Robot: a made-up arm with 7 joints.
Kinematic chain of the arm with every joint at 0, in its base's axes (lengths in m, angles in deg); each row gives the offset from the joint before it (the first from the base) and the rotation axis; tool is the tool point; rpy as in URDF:
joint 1: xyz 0 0 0.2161 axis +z
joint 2: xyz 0 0 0 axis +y
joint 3: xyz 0 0 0.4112 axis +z
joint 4: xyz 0.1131 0 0 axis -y
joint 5: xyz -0.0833 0 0.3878 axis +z
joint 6: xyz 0 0 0 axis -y
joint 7: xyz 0.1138 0 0 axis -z
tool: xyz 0 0 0 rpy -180 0 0
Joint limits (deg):
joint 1: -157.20..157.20
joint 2: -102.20..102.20
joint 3: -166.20..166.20
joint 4: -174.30..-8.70
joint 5: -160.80..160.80
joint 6: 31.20..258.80
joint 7: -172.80..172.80
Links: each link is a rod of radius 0.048 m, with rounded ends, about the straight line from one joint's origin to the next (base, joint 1, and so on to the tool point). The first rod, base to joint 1, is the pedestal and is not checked.
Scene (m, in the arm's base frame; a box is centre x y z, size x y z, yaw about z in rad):
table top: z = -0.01
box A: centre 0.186 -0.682 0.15 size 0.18 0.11 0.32 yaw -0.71
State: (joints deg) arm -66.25 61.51 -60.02 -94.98 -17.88 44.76 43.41
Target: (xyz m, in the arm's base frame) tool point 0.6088 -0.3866 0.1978
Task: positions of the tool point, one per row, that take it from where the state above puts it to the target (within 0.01 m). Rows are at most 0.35 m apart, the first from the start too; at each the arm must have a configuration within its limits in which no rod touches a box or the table.
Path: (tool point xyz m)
1: -0.1510 -0.7080 0.3180
2: -0.0284 -0.7103 0.4994
3: 0.0486 -0.6415 0.6819
4: 0.0565 -0.5242 0.8413
5: 0.3023 -0.5780 0.6653
6: 0.5016 -0.5252 0.4392
7: 0.6088 -0.3865 0.1977

